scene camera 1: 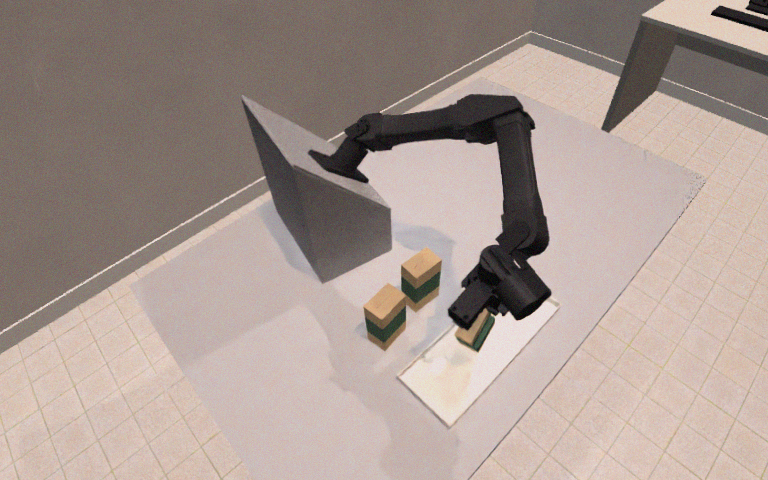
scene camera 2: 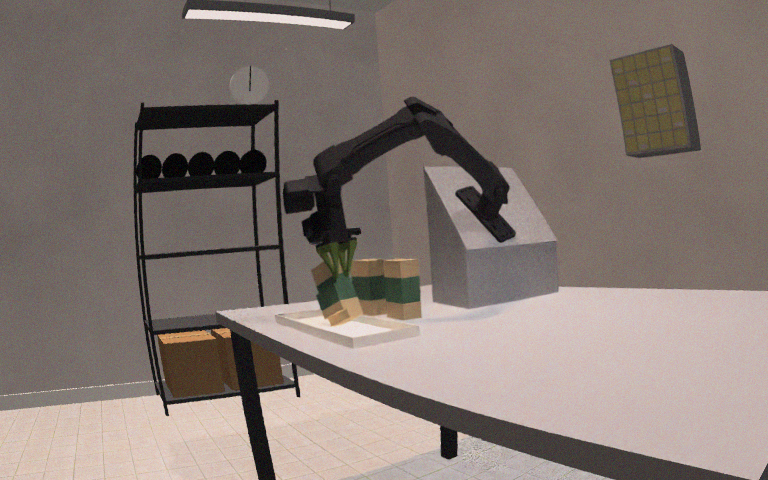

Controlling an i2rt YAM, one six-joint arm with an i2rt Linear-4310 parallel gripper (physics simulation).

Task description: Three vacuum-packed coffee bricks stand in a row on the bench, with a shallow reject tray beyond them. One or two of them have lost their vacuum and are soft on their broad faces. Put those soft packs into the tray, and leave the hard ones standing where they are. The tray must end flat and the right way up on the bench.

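Places are measured from the arm's base along level axes (x ahead, y left, z up), in millimetres.
Pixels of known places: gripper, fingertip midpoint: (scene camera 1: pixel 488 308) (scene camera 2: pixel 342 277); arm's base, origin of the base link: (scene camera 1: pixel 339 169) (scene camera 2: pixel 485 214).
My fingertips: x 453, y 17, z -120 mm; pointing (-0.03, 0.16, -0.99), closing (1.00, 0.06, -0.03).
Note:
Ahead of a thing's pixels: the offset from my fingertips to its top centre.
The gripper (scene camera 2: pixel 339 272) has green fingers and is shut on a tan coffee pack {38 mm right, 2 mm ahead, 46 mm up} (scene camera 1: pixel 474 335) (scene camera 2: pixel 338 294) with a green band. The pack is tilted, its lower end low inside the white tray {12 mm right, 15 mm ahead, 95 mm down} (scene camera 1: pixel 438 390) (scene camera 2: pixel 386 336); contact with the tray floor cannot be told. The fingers are hidden by the gripper body in scene camera 1. The tray lies flat and right way up. A second pack {25 mm right, 171 mm back, 24 mm up} (scene camera 1: pixel 420 287) (scene camera 2: pixel 402 289) stands upright beside the tray, nearer the arm's base. A third pack {152 mm right, 154 mm back, 24 mm up} (scene camera 1: pixel 385 324) (scene camera 2: pixel 370 287) stands upright in the row, separate from it.
The arm's base is mounted on a grey sloped block (scene camera 1: pixel 348 234) (scene camera 2: pixel 512 271) behind the standing packs. The bench edge (scene camera 2: pixel 362 390) runs past the tray's far side. A black shelf rack (scene camera 2: pixel 208 182) stands off the bench, and a desk (scene camera 1: pixel 637 73) stands apart.

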